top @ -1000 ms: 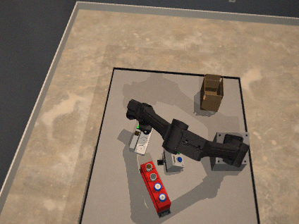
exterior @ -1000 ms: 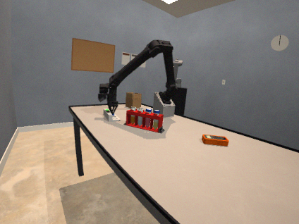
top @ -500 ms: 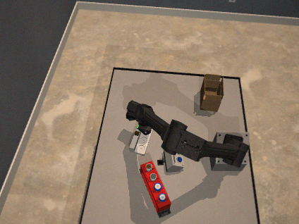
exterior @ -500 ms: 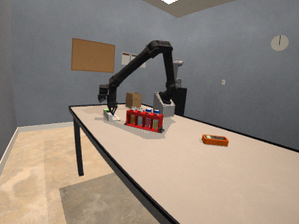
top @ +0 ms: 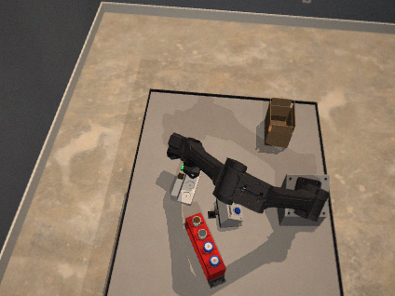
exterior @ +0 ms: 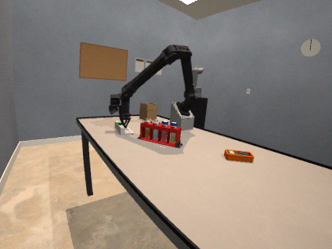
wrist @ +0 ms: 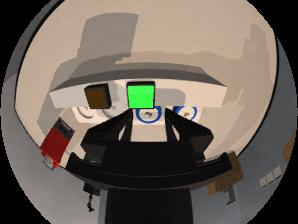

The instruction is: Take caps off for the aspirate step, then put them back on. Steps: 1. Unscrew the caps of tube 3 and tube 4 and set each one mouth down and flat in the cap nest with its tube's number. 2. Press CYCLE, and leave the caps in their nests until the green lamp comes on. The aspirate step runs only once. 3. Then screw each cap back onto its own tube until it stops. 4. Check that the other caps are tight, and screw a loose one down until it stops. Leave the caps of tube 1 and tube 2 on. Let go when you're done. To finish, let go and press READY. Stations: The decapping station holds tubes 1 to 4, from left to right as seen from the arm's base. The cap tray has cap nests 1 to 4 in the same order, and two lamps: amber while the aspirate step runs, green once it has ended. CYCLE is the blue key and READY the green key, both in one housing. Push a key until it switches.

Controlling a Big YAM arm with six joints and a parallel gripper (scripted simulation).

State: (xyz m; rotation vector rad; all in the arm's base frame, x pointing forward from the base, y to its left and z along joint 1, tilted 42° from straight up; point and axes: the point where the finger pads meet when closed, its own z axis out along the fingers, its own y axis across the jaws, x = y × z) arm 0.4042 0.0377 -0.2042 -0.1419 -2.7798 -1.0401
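The blue tube cap lies 50 mm to the right of my hand, 10 mm below it and 10 mm behind it. Round my hand: green key 180 mm behind, 120 mm to the left, 40 mm above; key housing 170 mm behind, 150 mm to the left, 30 mm above; blue key 190 mm behind, 170 mm to the left, 40 mm above.
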